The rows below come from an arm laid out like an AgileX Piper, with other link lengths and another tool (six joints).
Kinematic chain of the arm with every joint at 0, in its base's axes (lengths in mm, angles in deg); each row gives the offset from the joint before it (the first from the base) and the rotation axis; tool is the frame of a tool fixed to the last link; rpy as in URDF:
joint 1: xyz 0 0 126.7 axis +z
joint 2: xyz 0 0 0 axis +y
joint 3: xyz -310.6 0 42.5 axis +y
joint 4: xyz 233 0 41.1 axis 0.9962 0 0.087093
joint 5: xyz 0 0 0 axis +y
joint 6: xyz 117.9 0 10.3 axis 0.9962 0 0.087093
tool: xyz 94.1 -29 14.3 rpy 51.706 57.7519 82.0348
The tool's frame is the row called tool.
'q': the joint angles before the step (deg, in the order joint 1, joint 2, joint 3, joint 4, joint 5, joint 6). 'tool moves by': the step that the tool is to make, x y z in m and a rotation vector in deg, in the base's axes. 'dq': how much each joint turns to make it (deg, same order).
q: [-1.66, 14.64, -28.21, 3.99, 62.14, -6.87]
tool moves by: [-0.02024, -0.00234, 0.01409, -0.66, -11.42, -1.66]
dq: [-1.39, -12.47, 0.00, -0.41, 1.02, 0.27]
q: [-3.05, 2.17, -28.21, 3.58, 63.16, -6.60]
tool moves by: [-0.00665, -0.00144, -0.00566, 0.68, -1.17, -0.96]
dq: [0.01, -3.11, 0.77, -0.52, 1.14, 1.43]
